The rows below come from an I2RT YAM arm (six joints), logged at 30 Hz.
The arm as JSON. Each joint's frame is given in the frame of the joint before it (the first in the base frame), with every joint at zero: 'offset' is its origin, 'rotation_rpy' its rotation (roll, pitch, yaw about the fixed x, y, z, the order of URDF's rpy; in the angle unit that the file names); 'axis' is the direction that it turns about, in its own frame. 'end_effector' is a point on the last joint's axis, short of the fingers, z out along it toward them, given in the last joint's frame.
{
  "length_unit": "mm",
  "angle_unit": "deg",
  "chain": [
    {
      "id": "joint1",
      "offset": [
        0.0,
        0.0,
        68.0
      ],
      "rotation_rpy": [
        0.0,
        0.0,
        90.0
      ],
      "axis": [
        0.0,
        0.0,
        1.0
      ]
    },
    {
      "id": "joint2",
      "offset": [
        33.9,
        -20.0,
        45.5
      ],
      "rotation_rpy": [
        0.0,
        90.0,
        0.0
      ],
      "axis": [
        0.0,
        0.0,
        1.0
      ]
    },
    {
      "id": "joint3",
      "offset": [
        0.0,
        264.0,
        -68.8
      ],
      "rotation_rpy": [
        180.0,
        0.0,
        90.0
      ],
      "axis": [
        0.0,
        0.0,
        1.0
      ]
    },
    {
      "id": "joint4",
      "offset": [
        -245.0,
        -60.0,
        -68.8
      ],
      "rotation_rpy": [
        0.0,
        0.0,
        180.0
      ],
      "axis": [
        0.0,
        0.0,
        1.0
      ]
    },
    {
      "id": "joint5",
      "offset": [
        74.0,
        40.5,
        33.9
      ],
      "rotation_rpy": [
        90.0,
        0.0,
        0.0
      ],
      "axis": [
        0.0,
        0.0,
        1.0
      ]
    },
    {
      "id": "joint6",
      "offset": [
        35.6,
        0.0,
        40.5
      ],
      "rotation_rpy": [
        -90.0,
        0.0,
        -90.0
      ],
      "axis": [
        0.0,
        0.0,
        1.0
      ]
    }
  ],
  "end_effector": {
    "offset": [
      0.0,
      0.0,
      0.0
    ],
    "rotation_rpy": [
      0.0,
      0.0,
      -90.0
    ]
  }
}
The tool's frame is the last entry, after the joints.
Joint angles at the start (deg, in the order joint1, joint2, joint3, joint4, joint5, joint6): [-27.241, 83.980, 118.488, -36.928, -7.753, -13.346]
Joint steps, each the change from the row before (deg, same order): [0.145, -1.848, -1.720, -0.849, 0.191, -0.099]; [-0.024, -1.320, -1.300, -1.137, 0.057, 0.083]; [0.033, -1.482, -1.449, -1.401, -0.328, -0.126]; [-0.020, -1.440, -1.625, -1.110, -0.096, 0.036]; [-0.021, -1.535, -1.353, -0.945, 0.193, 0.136]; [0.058, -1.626, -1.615, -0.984, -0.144, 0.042]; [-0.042, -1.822, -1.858, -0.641, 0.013, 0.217]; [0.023, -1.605, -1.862, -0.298, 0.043, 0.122]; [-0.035, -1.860, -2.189, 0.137, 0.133, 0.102]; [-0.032, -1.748, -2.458, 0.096, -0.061, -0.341]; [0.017, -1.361, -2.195, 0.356, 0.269, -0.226]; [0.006, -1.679, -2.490, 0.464, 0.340, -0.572]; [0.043, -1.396, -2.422, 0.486, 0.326, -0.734]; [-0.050, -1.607, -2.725, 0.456, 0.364, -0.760]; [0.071, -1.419, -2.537, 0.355, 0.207, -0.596]
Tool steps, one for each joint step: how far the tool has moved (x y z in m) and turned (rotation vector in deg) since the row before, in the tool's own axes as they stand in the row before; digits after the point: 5 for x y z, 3 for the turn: [0.00194, 0.00224, -0.00869, -0.121, 0.707, -0.010]; [0.00306, 0.00141, -0.00601, -0.178, 1.096, 0.231]; [0.00380, 0.00217, -0.00669, -0.666, 1.235, 0.054]; [0.00458, 0.00187, -0.00567, -0.373, 1.229, 0.216]; [0.00311, 0.00157, -0.00726, 0.033, 0.784, 0.243]; [0.00424, 0.00230, -0.00691, -0.418, 0.893, 0.166]; [0.00457, 0.00196, -0.00744, -0.099, 0.665, 0.316]; [0.00473, 0.00195, -0.00556, -0.104, 0.541, 0.194]; [0.00508, 0.00182, -0.00619, 0.121, 0.222, 0.134]; [0.00677, 0.00205, -0.00421, -0.165, 0.585, -0.253]; [0.00616, 0.00162, -0.00210, 0.137, 0.520, -0.166]; [0.00687, 0.00188, -0.00326, 0.243, 0.414, -0.529]; [0.00720, 0.00190, -0.00131, 0.142, 0.591, -0.677]; [0.00850, 0.00203, -0.00164, 0.228, 0.741, -0.673]; [0.00824, 0.00248, -0.00080, -0.074, 0.769, -0.528]
